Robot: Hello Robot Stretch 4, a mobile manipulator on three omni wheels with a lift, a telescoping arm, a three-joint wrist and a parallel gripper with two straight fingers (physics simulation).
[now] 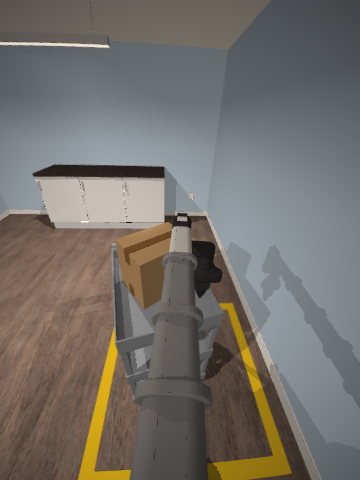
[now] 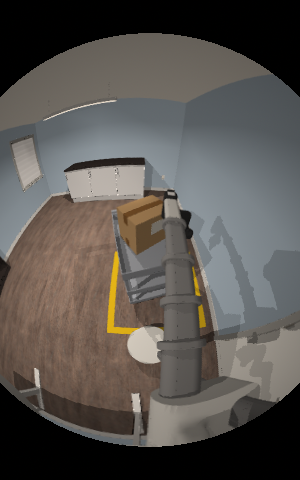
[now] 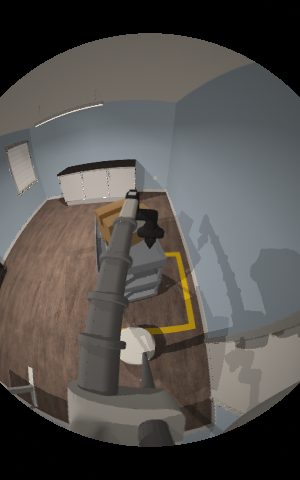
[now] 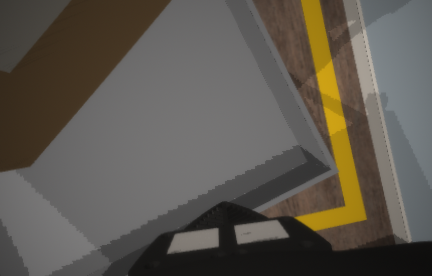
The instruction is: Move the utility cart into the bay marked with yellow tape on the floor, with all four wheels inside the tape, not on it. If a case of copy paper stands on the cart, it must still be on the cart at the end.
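Pixels of known places: gripper, fingertip midpoint: (image 1: 199, 295) (image 3: 149, 246) (image 4: 226, 221); robot's base, origin of the base link: (image 2: 147, 343) (image 3: 134, 344).
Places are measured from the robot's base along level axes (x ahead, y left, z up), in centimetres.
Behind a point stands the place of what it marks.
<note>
The grey utility cart (image 1: 132, 343) {x 45.0, y 16.4, z 80.2 cm} (image 2: 142, 273) {x 47.4, y 9.7, z 78.6 cm} (image 3: 147, 259) {x 61.4, y -8.3, z 76.7 cm} (image 4: 175, 110) {x 67.8, y -4.0, z 76.7 cm} stands at an angle. Its near end is within the yellow tape outline (image 1: 105, 390) {x 52.4, y 45.9, z -2.6 cm} (image 2: 112, 300) {x 47.4, y 45.1, z -2.6 cm} (image 3: 186, 295) {x 61.6, y -60.7, z -2.7 cm} (image 4: 332, 100) {x 71.2, y -60.2, z -2.6 cm}, and its upper far end shows beyond the tape's far corners. Its wheels are hidden or too small to tell. A brown case (image 1: 145, 270) {x 64.5, y 13.7, z 100.7 cm} (image 2: 140, 230) {x 65.4, y 12.7, z 98.5 cm} (image 3: 107, 225) {x 64.2, y 16.1, z 104.2 cm} (image 4: 75, 85) {x 71.5, y 6.0, z 81.2 cm} sits turned on its top shelf. My gripper (image 1: 201, 292) {x 58.6, y -8.8, z 94.1 cm} (image 3: 150, 244) {x 58.6, y -8.8, z 94.1 cm} (image 4: 226, 221) {x 58.6, y -8.8, z 94.1 cm} is shut and holds nothing. It hangs over the top shelf, right of the case; contact cannot be told.
A blue wall (image 1: 295, 200) {x 118.1, y -69.9, z 115.7 cm} (image 2: 250, 200) {x 90.9, y -72.5, z 119.7 cm} runs close along the right side of the tape. A white cabinet (image 1: 105, 200) {x 264.7, y 115.7, z 49.2 cm} (image 2: 106, 183) {x 265.4, y 108.7, z 42.2 cm} (image 3: 96, 186) {x 264.9, y 113.4, z 41.9 cm} with a dark top stands at the far wall. A pale round disc (image 2: 146, 345) {x -0.9, y 1.9, z 18.7 cm} (image 3: 137, 345) {x 0.3, y -3.6, z 18.7 cm} is at the tape's near edge.
</note>
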